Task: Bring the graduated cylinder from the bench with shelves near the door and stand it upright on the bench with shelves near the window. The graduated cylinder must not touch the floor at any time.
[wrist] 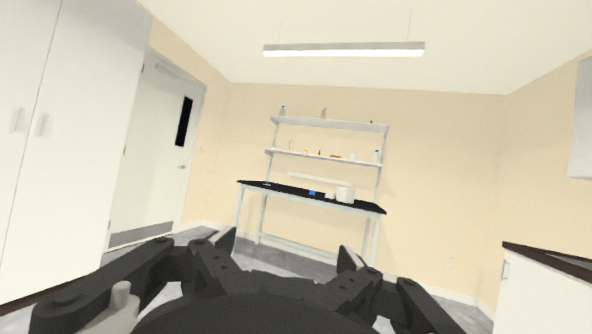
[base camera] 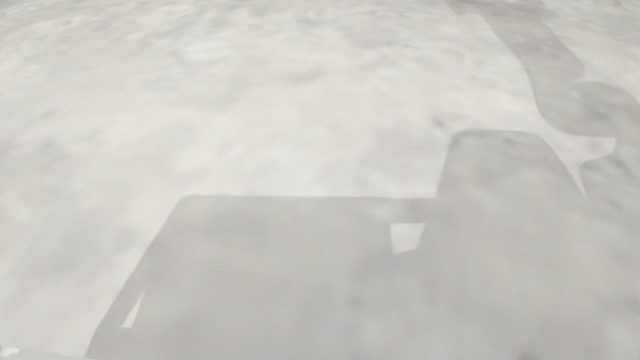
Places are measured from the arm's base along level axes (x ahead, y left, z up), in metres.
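Where they show: gripper, fingertip midpoint: [wrist: 286, 247].
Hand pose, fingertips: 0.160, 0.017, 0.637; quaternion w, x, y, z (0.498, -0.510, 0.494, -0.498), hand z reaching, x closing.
Things, the pixels of their top centre, and the offset from my fingertips, as dx, dy, dz. "*": a spot on its surface instead. Level surfaces: height alone.
- small clear object at a spot on its surface: [wrist: 267, 183] * +1.943, +0.344, -0.103
- white box at its top centre: [wrist: 346, 188] +1.634, -0.476, +0.010
- blue item at its top centre: [wrist: 312, 190] +1.770, -0.165, -0.080
- floor at its surface level: dz -1.034
The bench with shelves near the door [wrist: 367, 205] stands against the far wall in the wrist view, some distance away. A faint, thin upright object [wrist: 290, 145] is on its lower shelf, and a small clear object [wrist: 267, 183] lies at the left end of its black top. Both are too small to identify surely as the graduated cylinder. My gripper [wrist: 286, 247] is open, with its fingers spread at the bottom of the wrist view and no object between them. The bench near the window does not show.
A white door [wrist: 150, 150] and a tall white cabinet [wrist: 85, 125] are at left. On the bench are a white box [wrist: 345, 194] and a blue item [wrist: 312, 192]. A counter with a dark top [wrist: 545, 287] is at right. The base camera shows floor [base camera: 250, 125] with shadows.
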